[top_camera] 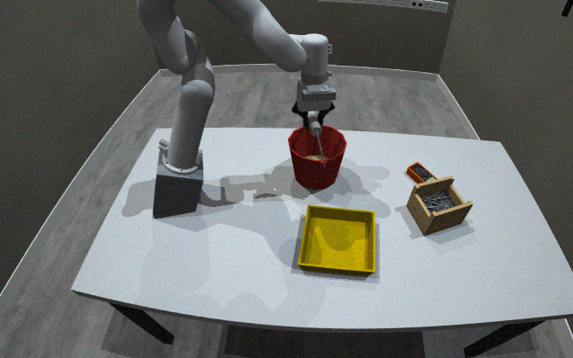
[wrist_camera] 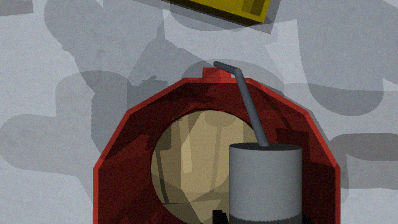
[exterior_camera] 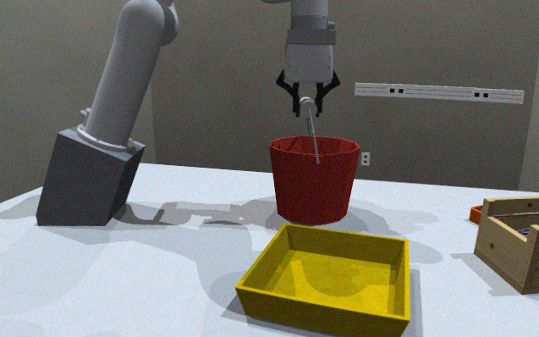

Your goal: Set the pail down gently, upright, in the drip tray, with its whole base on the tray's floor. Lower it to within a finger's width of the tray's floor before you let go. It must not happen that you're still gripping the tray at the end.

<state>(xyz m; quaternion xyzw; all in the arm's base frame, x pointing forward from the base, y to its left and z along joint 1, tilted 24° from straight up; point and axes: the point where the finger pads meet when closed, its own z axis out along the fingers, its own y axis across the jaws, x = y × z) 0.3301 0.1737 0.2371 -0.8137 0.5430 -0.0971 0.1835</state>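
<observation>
The red pail is 10 cm below my hand and 1 cm ahead of it. Also, from my hand: yellow drip tray (27 cm to the right, 22 cm below, 15 cm ahead); handle (3 cm below, 1 cm ahead).
</observation>
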